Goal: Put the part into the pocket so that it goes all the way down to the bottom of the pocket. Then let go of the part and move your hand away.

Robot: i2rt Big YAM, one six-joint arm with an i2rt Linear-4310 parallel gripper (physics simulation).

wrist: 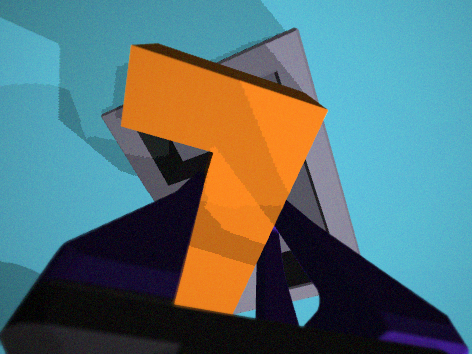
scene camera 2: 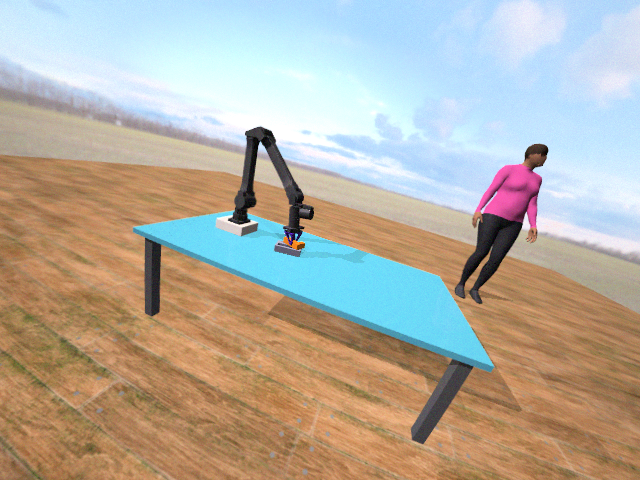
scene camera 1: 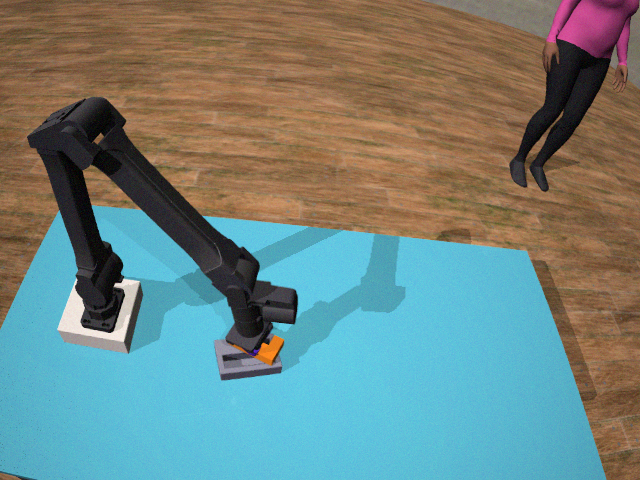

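Seen in the pictures: gripper, fingertip midpoint: (wrist: 233, 192) (scene camera 2: 292, 244) (scene camera 1: 255, 349); arm's base at its link origin: (scene camera 2: 239, 221) (scene camera 1: 103, 309).
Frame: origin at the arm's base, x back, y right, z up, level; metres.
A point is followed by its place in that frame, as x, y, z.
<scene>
The orange L-shaped part (scene camera 1: 271, 351) @[-0.411, 0.048, 0.010] (scene camera 2: 298, 245) @[-0.418, 0.061, 0.004] (wrist: 235, 150) @[-0.404, 0.040, 0.011] is between the fingers of my gripper (scene camera 1: 253, 352) @[-0.376, 0.035, -0.011] (scene camera 2: 293, 242) @[-0.376, 0.035, -0.011] (wrist: 233, 192) @[-0.376, 0.035, -0.011], which is shut on its long leg. The part is over the grey block (scene camera 1: 248, 370) @[-0.365, 0.086, -0.022] (scene camera 2: 287, 250) @[-0.373, 0.085, -0.034] (wrist: 337, 185) @[-0.371, 0.083, -0.021] and outside its pocket. In the wrist view the part is turned relative to the pocket (wrist: 312, 200) @[-0.344, 0.078, -0.052], and its short leg sticks out past the block's upper left edge. The part covers much of the pocket, and the gap between part and block is hard to judge.
The block sits on the blue table (scene camera 1: 413, 372) @[-0.760, 0.041, -0.056] (scene camera 2: 351, 294) @[-0.761, 0.248, -0.057]. The white base (scene camera 1: 129, 315) @[-0.070, 0.003, 0.000] (scene camera 2: 236, 225) @[-0.036, 0.074, -0.003] of the arm stands to the left of the block. A person in a pink top (scene camera 1: 594, 25) (scene camera 2: 511, 193) is beyond the table's far edge.
</scene>
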